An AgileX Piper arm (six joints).
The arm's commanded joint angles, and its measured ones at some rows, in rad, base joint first. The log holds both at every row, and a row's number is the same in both.
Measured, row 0:
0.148, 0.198, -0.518, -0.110, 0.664, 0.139
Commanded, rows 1 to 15:
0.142, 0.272, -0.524, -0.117, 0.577, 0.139
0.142, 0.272, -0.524, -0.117, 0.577, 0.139
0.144, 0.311, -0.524, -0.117, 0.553, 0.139
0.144, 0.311, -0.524, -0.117, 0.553, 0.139
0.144, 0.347, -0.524, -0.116, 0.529, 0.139
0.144, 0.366, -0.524, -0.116, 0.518, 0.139
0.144, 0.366, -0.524, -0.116, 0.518, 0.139
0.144, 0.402, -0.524, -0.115, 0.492, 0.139
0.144, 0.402, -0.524, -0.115, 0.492, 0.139
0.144, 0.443, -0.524, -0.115, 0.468, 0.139
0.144, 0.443, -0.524, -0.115, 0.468, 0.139
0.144, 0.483, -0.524, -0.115, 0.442, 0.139
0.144, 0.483, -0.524, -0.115, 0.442, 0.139
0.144, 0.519, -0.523, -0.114, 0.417, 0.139
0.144, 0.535, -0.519, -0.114, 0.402, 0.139
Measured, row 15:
0.148, 0.496, -0.518, -0.110, 0.450, 0.139
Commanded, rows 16 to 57:
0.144, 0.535, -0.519, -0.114, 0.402, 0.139
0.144, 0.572, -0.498, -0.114, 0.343, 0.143
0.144, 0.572, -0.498, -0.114, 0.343, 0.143
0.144, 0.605, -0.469, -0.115, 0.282, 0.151
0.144, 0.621, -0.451, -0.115, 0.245, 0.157
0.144, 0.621, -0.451, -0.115, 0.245, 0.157
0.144, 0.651, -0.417, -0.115, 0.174, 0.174
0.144, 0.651, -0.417, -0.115, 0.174, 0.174
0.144, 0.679, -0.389, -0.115, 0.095, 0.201
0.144, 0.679, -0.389, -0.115, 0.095, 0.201
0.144, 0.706, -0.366, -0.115, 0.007, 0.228
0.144, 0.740, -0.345, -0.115, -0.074, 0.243
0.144, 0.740, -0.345, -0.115, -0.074, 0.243
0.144, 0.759, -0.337, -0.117, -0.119, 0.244
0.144, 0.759, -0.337, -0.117, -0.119, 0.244
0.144, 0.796, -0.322, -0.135, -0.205, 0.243
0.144, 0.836, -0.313, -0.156, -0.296, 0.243
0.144, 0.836, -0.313, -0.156, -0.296, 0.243
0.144, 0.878, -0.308, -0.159, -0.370, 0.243
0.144, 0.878, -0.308, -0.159, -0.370, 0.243
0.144, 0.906, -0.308, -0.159, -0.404, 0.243
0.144, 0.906, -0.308, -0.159, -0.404, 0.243
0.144, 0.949, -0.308, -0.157, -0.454, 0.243
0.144, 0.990, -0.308, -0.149, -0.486, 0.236
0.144, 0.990, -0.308, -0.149, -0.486, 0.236
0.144, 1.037, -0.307, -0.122, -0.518, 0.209
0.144, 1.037, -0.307, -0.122, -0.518, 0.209
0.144, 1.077, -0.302, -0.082, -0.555, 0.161
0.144, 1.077, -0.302, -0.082, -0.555, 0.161
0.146, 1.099, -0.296, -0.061, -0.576, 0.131
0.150, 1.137, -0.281, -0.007, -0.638, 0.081
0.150, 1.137, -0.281, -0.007, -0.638, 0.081
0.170, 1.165, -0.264, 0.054, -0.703, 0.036
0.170, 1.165, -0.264, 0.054, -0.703, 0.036
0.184, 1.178, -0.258, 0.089, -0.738, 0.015
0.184, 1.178, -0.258, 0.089, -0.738, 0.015
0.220, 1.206, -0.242, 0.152, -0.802, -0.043
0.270, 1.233, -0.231, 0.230, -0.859, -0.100
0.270, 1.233, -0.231, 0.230, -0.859, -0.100
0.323, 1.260, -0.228, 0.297, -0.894, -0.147
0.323, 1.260, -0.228, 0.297, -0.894, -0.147
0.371, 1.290, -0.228, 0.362, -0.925, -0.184
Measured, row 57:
0.316, 1.262, -0.231, 0.276, -0.858, -0.112
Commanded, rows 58 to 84:
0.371, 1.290, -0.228, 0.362, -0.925, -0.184
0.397, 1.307, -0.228, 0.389, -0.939, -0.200
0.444, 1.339, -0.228, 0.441, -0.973, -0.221
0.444, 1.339, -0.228, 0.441, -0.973, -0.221
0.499, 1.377, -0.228, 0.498, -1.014, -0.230
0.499, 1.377, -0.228, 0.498, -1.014, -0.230
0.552, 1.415, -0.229, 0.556, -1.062, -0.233
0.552, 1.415, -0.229, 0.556, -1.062, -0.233
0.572, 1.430, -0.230, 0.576, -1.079, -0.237
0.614, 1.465, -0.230, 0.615, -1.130, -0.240
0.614, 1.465, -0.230, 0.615, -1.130, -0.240
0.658, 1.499, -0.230, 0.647, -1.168, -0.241
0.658, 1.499, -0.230, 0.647, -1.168, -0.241
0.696, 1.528, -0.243, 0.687, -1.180, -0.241
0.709, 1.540, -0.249, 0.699, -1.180, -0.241
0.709, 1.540, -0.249, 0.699, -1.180, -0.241
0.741, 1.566, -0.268, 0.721, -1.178, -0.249
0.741, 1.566, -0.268, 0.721, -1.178, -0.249
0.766, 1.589, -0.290, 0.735, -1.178, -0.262
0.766, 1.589, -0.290, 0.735, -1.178, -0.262
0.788, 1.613, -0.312, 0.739, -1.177, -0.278
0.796, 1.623, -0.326, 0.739, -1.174, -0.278
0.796, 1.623, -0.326, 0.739, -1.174, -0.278
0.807, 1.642, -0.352, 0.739, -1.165, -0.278
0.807, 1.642, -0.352, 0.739, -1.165, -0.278
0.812, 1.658, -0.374, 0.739, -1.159, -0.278
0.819, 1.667, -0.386, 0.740, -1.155, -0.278
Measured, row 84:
0.807, 1.649, -0.353, 0.736, -1.158, -0.261
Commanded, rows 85 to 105:
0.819, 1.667, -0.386, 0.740, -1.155, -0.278
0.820, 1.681, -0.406, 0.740, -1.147, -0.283
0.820, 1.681, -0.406, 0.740, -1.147, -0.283
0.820, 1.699, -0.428, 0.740, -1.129, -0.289
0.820, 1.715, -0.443, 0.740, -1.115, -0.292
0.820, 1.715, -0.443, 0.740, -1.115, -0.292
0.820, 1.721, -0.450, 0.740, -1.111, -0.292
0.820, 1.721, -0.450, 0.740, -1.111, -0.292
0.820, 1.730, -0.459, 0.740, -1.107, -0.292
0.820, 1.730, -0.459, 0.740, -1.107, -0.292
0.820, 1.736, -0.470, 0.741, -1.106, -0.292
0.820, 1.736, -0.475, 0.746, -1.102, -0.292
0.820, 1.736, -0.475, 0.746, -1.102, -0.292
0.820, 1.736, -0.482, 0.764, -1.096, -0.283
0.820, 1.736, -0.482, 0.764, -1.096, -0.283
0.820, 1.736, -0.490, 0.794, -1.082, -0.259
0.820, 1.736, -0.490, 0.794, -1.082, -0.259
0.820, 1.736, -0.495, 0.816, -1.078, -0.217
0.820, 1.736, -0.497, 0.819, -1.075, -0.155
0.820, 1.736, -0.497, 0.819, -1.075, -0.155
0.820, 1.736, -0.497, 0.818, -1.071, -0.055
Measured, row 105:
0.818, 1.736, -0.489, 0.812, -1.085, -0.174
